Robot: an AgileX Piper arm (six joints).
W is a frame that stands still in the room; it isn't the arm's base.
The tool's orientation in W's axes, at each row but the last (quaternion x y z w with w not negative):
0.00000, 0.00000, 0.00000, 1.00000
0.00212, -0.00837, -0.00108, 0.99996
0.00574, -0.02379, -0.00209, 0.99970
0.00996, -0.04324, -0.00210, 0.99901
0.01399, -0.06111, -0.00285, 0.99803
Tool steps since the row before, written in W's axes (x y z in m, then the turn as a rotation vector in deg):
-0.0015, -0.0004, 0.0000, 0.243, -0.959, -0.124
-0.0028, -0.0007, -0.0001, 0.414, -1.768, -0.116
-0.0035, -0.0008, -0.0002, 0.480, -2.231, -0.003
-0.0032, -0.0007, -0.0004, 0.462, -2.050, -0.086
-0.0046, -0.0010, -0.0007, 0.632, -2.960, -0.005
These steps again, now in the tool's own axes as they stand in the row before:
-0.0015, -0.0004, 0.0000, 0.243, -0.959, -0.124
-0.0028, -0.0007, -0.0001, 0.416, -1.768, -0.115
-0.0035, -0.0008, 0.0000, 0.489, -2.229, 0.000
-0.0032, -0.0007, -0.0001, 0.463, -2.050, -0.085
-0.0046, -0.0010, -0.0001, 0.649, -2.956, 0.000

